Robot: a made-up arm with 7 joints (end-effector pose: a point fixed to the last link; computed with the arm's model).
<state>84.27 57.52 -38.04 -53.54 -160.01 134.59 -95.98</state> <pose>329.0 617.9 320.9 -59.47 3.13 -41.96</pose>
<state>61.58 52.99 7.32 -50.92 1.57 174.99 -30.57</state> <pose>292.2 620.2 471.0 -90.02 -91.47 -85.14</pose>
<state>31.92 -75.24 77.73 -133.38 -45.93 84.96 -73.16</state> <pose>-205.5 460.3 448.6 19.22 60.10 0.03</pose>
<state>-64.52 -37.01 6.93 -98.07 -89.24 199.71 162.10</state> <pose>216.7 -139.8 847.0 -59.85 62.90 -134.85</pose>
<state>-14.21 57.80 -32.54 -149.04 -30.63 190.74 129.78</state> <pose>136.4 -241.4 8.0 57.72 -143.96 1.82</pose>
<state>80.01 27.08 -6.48 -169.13 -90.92 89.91 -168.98</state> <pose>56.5 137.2 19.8 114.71 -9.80 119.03</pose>
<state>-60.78 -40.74 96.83 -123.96 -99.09 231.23 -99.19</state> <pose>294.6 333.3 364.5 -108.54 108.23 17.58</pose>
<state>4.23 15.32 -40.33 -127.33 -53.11 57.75 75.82</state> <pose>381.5 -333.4 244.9 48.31 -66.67 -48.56</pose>
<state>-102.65 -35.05 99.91 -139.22 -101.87 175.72 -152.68</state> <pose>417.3 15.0 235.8 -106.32 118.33 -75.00</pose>
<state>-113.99 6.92 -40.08 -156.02 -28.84 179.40 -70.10</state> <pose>-349.5 -205.9 236.4 148.50 -76.09 -21.37</pose>
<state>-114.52 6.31 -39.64 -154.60 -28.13 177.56 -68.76</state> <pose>-359.0 -210.1 244.6 146.66 -79.06 -21.77</pose>
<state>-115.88 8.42 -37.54 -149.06 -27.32 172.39 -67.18</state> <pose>-384.0 -227.0 252.7 146.86 -82.37 -24.94</pose>
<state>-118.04 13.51 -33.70 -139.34 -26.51 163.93 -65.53</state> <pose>-419.8 -259.7 258.7 149.10 -85.77 -30.51</pose>
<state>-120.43 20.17 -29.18 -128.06 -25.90 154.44 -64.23</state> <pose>-451.6 -301.4 257.4 152.41 -88.56 -36.21</pose>
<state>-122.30 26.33 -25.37 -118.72 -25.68 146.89 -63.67</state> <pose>-469.6 -337.9 247.5 -148.50 85.53 38.24</pose>
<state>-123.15 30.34 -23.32 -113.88 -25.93 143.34 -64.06</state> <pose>-474.2 -357.3 233.2 -147.00 82.02 38.86</pose>
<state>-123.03 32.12 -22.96 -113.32 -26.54 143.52 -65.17</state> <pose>-470.1 -360.4 218.9 -147.56 78.15 38.88</pose>
